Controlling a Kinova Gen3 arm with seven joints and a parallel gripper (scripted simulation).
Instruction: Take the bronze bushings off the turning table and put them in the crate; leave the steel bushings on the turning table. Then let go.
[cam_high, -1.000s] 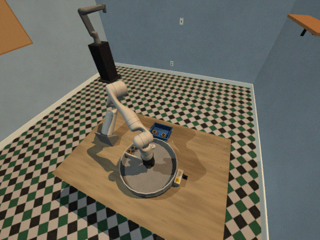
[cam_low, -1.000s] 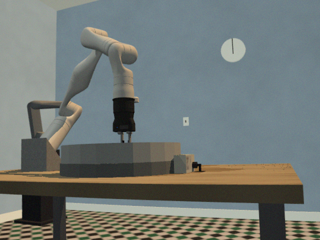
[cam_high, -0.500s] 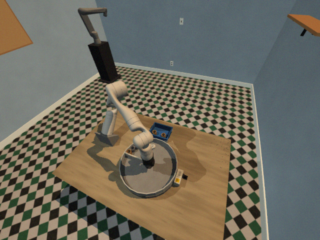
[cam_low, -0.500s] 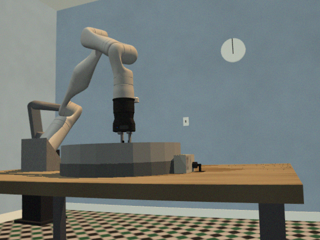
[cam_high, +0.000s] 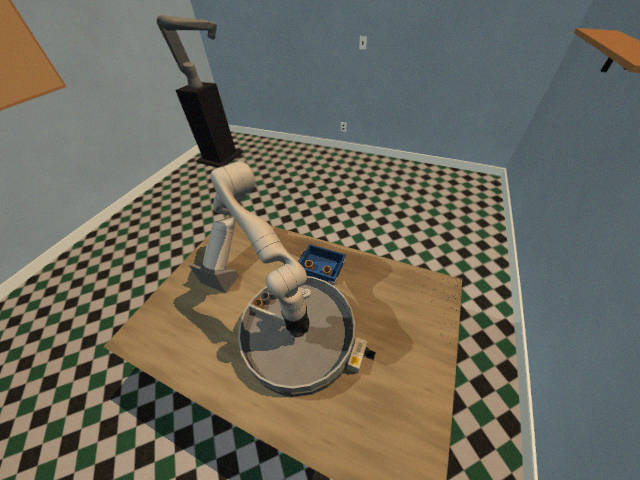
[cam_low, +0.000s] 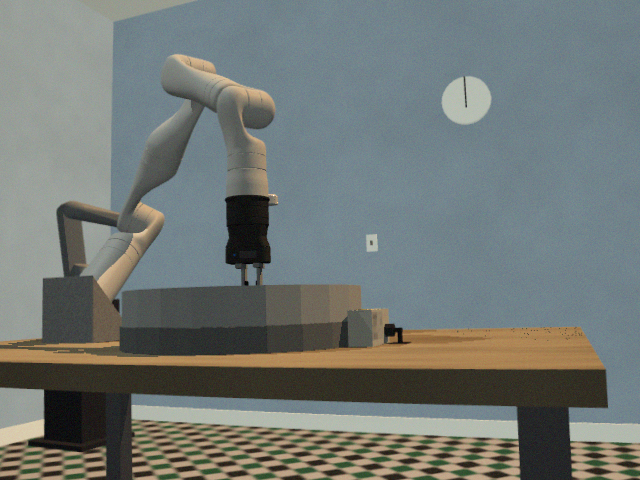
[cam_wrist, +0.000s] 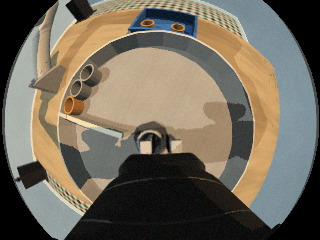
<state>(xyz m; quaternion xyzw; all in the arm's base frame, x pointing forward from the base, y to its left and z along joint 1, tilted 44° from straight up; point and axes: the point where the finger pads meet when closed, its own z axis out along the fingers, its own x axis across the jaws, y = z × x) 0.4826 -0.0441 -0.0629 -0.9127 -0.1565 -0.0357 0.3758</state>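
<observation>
Now: the grey turning table 40 mm below my hand and 10 mm behind it. Also, from my hand: blue crate: 330 mm to the left, 80 mm behind, 70 mm below.
</observation>
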